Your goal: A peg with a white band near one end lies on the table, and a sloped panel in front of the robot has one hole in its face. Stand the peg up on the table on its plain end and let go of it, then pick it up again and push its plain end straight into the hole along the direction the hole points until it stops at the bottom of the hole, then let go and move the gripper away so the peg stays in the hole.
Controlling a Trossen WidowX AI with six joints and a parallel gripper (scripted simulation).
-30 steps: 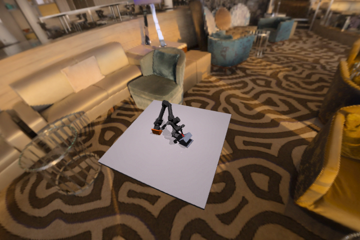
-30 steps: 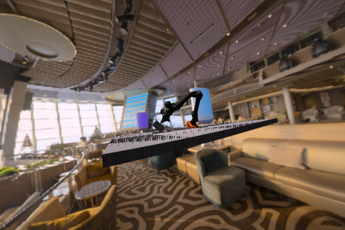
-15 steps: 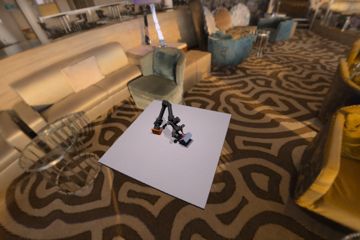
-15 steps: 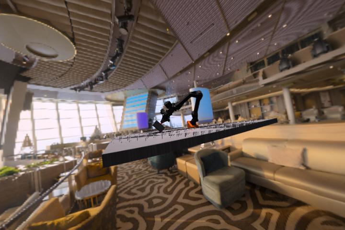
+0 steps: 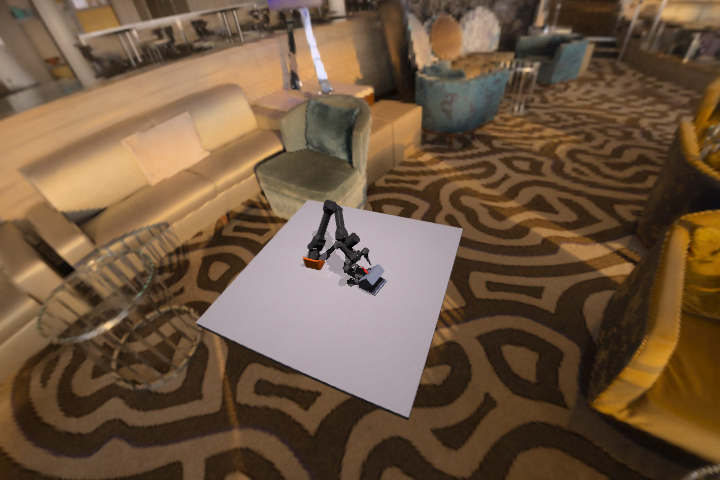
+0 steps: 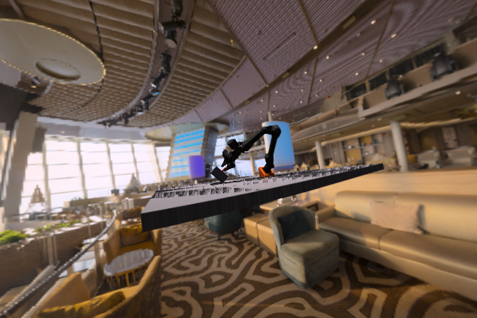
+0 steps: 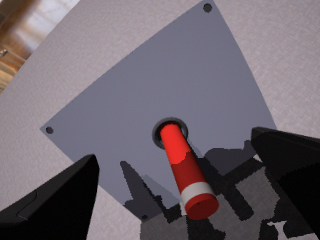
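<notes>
My gripper tip is now 10 mm to the right of the red peg and 10 mm past it. Round my gripper tip: sloped panel (40 mm below, 30 mm ahead, 10 mm to the right).
</notes>
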